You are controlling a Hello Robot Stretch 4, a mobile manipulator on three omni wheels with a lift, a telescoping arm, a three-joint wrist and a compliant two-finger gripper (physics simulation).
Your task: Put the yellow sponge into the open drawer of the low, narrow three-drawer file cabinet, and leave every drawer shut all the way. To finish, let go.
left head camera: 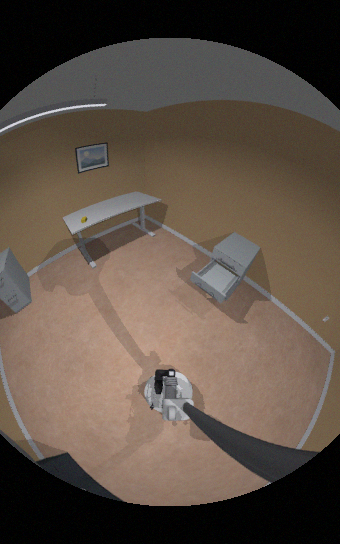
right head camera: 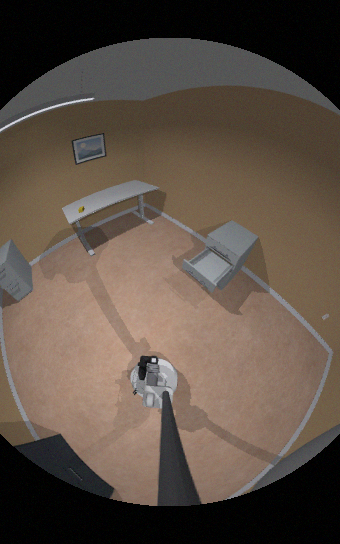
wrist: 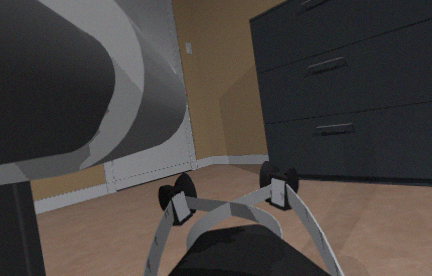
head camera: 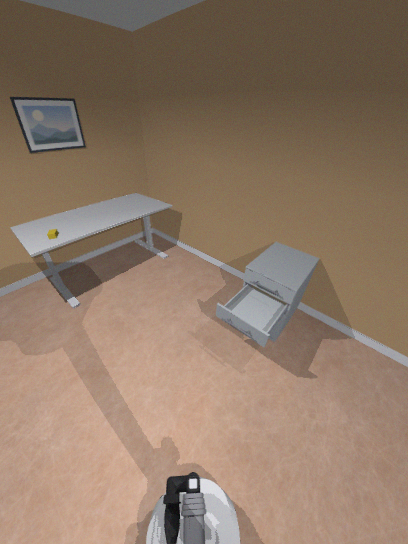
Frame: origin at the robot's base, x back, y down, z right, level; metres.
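Seen in the pictures: gripper, between the fingertips: (left head camera: 157, 409) (right head camera: 139, 395) (wrist: 227, 183).
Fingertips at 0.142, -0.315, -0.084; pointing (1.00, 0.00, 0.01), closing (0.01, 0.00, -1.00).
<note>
Offsets run from my fingertips to a thing's top centre, as dx, dy, dz. "spot": to the spot under its first point. Level surfaces: height alone.
The yellow sponge (head camera: 52, 234) (left head camera: 84, 219) (right head camera: 81, 209) lies near the left end of the white table @(dy -0.378) (head camera: 100, 216) (left head camera: 112, 205) (right head camera: 110, 196). The low grey file cabinet @(spot: -1.503, -0.302, +0.862) (head camera: 286, 265) (left head camera: 238, 249) (right head camera: 234, 237) stands against the right wall. One of its drawers @(spot: -1.078, -0.095, +0.438) (head camera: 242, 326) (left head camera: 207, 289) (right head camera: 199, 275), below the top one, is pulled far out and looks empty; the top drawer is shut. The lowest part of its front is hidden behind the open drawer. My gripper (wrist: 227, 183) is open and empty in the wrist view, far from sponge and cabinet, with its arm drawn in over the base.
Another grey cabinet (left head camera: 15, 280) (right head camera: 16, 270) stands at the far left. A dark drawer unit (left head camera: 75, 477) (right head camera: 65, 462) (wrist: 345, 95) stands near the bottom left of both side head views. The table's legs have feet (head camera: 74, 302) on the floor. A white door (wrist: 150, 167) shows in the wrist view.
</note>
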